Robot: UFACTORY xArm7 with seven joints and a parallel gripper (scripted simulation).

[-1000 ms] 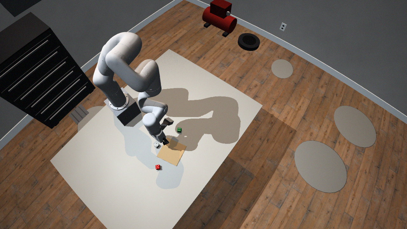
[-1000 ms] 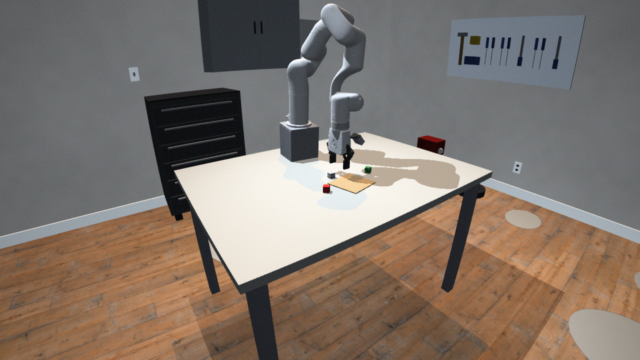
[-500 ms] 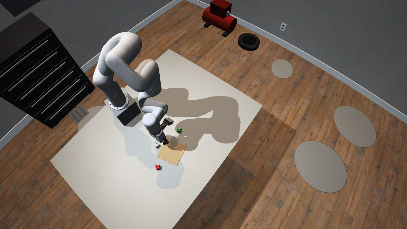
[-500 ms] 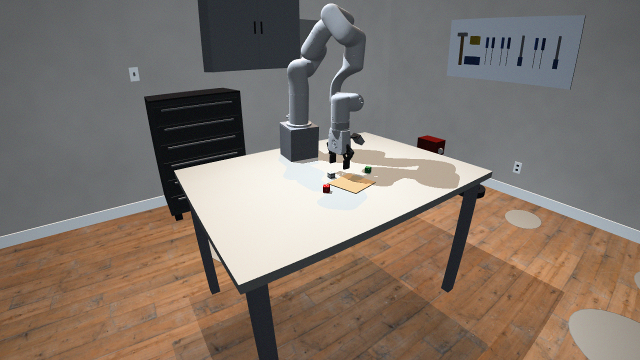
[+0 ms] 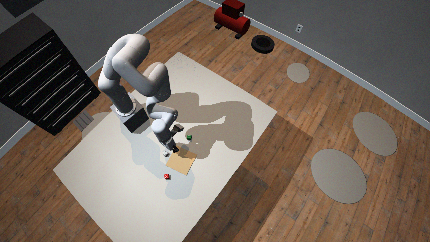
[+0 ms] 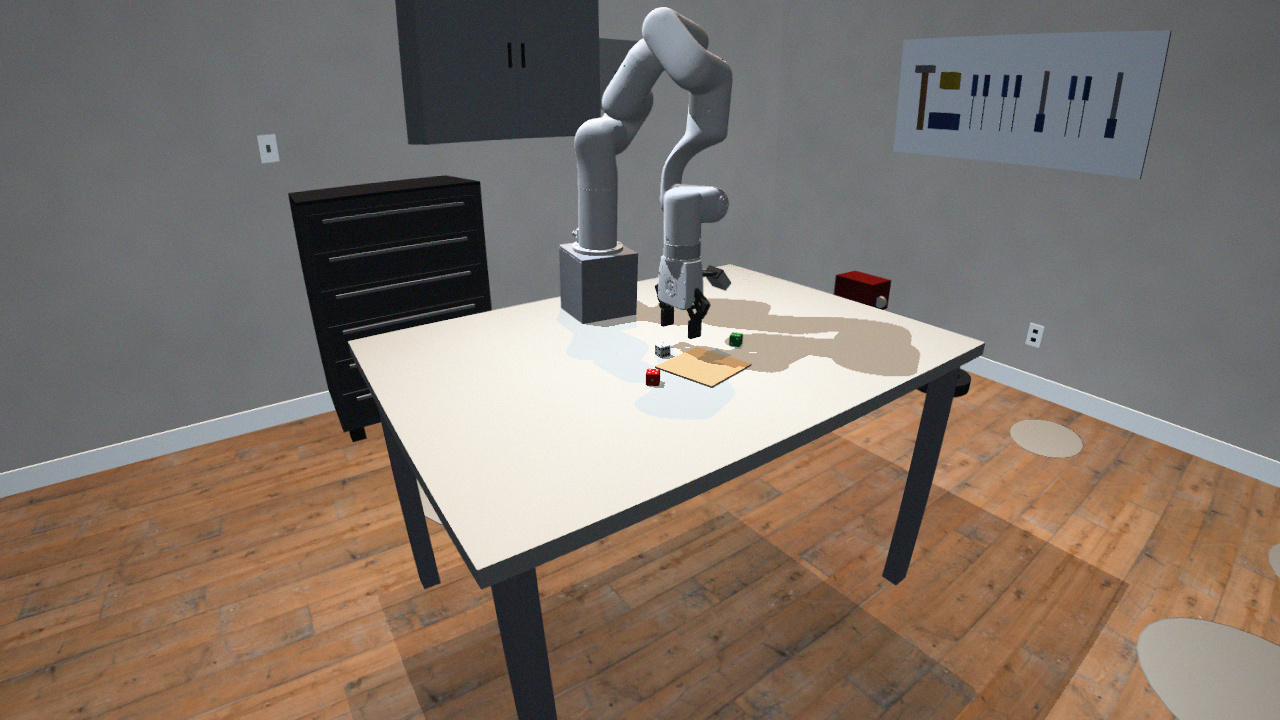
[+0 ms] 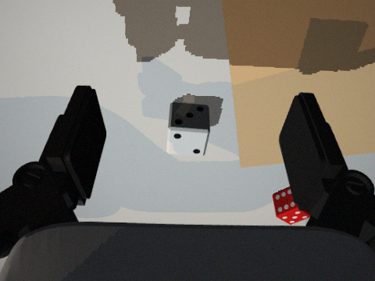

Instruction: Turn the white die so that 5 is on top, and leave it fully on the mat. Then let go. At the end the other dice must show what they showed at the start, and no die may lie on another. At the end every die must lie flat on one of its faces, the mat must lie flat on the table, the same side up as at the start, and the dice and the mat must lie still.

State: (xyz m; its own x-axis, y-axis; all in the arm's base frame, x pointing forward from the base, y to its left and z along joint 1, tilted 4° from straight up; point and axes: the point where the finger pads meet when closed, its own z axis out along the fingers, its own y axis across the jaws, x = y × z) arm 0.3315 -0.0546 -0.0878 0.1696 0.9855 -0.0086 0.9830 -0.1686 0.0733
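Now: hand 6 cm short of the green die, 11 cm to the right of it and 4 cm above it. From my hand the other things lie so: white die (1 cm behind, 4 cm to the right, 4 cm below); red die (7 cm ahead, 16 cm to the right, 4 cm below); tan mat (9 cm ahead, 3 cm to the right, 5 cm below).
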